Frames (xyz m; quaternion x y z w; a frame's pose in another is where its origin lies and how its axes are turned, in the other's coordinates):
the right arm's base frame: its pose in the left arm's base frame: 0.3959 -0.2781 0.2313 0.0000 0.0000 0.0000 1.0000
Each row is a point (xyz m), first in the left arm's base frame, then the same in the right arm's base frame.
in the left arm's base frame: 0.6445 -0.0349 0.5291
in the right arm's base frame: 0.2486 0.2432 0.2978
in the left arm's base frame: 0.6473 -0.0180 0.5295
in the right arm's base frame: 0.2514 0.2601 0.2982
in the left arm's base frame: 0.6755 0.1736 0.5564
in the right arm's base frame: 0.2796 0.4517 0.3251
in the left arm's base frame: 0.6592 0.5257 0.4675
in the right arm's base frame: 0.2633 0.8038 0.2362
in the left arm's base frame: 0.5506 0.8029 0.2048
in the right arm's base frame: 0.1547 1.0810 -0.0265
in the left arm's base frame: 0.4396 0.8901 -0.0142
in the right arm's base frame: 0.0437 1.1682 -0.2455
